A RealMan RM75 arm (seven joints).
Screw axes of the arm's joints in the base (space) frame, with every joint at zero. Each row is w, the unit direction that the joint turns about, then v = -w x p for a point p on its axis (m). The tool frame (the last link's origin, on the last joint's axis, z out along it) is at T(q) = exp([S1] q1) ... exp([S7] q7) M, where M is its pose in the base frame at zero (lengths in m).
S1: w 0 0 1 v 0 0 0
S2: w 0 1 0 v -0.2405 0 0
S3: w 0 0 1 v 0 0 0
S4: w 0 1 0 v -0.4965 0 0
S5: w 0 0 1 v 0 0 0
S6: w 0 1 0 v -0.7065 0 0
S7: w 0 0 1 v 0 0 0
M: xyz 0 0 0.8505 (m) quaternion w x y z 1 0 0 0
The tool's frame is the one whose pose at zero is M.
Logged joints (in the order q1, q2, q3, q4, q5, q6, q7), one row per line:
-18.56, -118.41, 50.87, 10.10, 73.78, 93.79, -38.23
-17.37, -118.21, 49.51, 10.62, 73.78, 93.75, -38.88
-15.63, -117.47, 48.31, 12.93, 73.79, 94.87, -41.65
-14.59, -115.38, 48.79, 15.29, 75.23, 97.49, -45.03
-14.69, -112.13, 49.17, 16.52, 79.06, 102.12, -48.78
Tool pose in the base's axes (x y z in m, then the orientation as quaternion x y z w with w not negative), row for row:
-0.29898, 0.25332, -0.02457, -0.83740, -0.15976, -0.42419, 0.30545
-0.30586, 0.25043, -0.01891, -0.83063, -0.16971, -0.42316, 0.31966
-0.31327, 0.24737, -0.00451, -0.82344, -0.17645, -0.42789, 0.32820
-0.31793, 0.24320, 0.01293, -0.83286, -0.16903, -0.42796, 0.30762
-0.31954, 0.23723, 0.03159, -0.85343, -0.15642, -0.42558, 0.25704
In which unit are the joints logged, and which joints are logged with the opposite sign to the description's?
The joints are logged in degrees. Opposite sign: none.
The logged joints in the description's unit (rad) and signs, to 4 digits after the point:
-0.3239, -2.0666, 0.8878, 0.1763, 1.2877, 1.6369, -0.6672
-0.3032, -2.0632, 0.8641, 0.1854, 1.2877, 1.6362, -0.6786
-0.2728, -2.0502, 0.8432, 0.2257, 1.2879, 1.6558, -0.7269
-0.2546, -2.0138, 0.8515, 0.2669, 1.3130, 1.7015, -0.7859
-0.2564, -1.9570, 0.8582, 0.2883, 1.3799, 1.7823, -0.8514

